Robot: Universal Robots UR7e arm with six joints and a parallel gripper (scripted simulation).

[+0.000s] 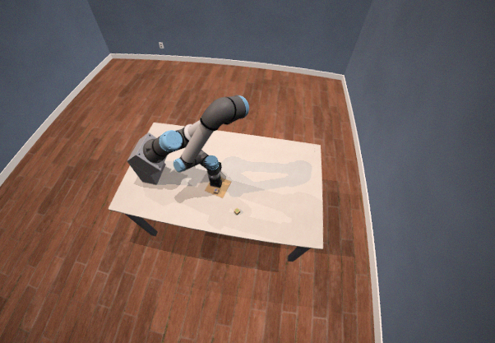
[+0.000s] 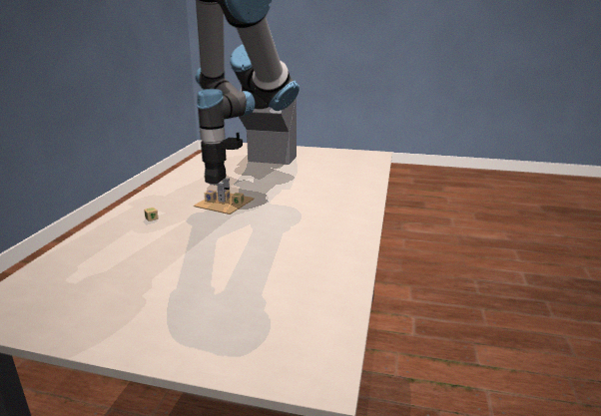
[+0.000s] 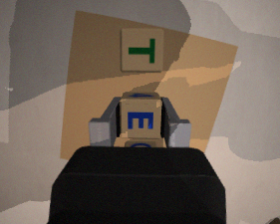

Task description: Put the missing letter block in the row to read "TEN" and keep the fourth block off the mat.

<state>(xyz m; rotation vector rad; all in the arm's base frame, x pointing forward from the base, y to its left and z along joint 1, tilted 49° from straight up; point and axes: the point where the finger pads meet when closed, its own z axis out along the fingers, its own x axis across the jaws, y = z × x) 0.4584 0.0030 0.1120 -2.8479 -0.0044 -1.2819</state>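
The tan mat lies 3 cm below my hand.
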